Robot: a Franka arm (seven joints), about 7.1 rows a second.
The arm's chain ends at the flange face. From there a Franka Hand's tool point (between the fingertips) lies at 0.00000 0.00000 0.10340 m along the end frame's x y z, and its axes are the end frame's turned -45 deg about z.
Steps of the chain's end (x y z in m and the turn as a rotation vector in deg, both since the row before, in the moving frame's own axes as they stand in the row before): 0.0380, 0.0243, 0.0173, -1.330, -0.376, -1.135; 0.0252, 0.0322, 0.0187, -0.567, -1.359, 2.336; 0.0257, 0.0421, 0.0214, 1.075, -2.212, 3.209; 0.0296, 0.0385, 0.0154, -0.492, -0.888, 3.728
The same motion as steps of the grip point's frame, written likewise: 0.0075, 0.0453, 0.0173, -0.675, -1.206, -1.135; -0.0074, 0.0395, 0.0187, 0.560, -1.362, 2.336; -0.0129, 0.0437, 0.0213, 2.324, -0.804, 3.209; -0.0080, 0.0476, 0.0154, 0.280, -0.976, 3.728
